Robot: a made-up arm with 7 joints.
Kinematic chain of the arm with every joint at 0, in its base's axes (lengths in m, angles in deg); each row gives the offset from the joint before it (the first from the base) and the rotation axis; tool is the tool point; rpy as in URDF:
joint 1: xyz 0 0 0.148 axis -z
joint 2: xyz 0 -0.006 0.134 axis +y
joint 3: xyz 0 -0.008 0.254 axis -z
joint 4: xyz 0 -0.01 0.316 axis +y
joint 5: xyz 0 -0.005 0.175 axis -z
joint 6: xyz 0 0 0.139 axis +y
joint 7: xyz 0 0 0.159 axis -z
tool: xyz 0 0 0 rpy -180 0 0
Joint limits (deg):
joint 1: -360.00..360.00
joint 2: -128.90..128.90
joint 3: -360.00..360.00
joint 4: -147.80..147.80
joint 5: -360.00..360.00
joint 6: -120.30..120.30
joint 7: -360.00..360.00
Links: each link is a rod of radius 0.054 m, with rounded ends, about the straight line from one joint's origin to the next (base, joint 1, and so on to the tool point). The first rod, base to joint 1, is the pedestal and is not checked.
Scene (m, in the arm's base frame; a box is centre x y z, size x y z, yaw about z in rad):
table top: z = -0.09
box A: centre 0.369 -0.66 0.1 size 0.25 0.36 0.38 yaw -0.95
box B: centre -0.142 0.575 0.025 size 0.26 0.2 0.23 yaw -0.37
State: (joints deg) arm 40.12 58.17 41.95 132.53 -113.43 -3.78 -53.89
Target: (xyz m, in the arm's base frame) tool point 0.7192 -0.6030 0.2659
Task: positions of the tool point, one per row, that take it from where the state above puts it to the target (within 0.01 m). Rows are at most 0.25 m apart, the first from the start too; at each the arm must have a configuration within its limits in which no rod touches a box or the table.
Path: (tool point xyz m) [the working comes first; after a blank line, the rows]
Joints at the target: 25.54 71.46 35.66 53.43 -115.73 5.46 -53.89
Straight joint move there: touches box A.

1: 0.2578 -0.3863 0.1858
2: 0.4188 -0.2824 0.1813
3: 0.5375 -0.1137 0.1985
4: 0.5865 0.0976 0.2388
5: 0.6960 -0.0687 0.2259
6: 0.7493 -0.2601 0.2288
7: 0.7515 -0.4454 0.2450
8: 0.7192 -0.6030 0.2660

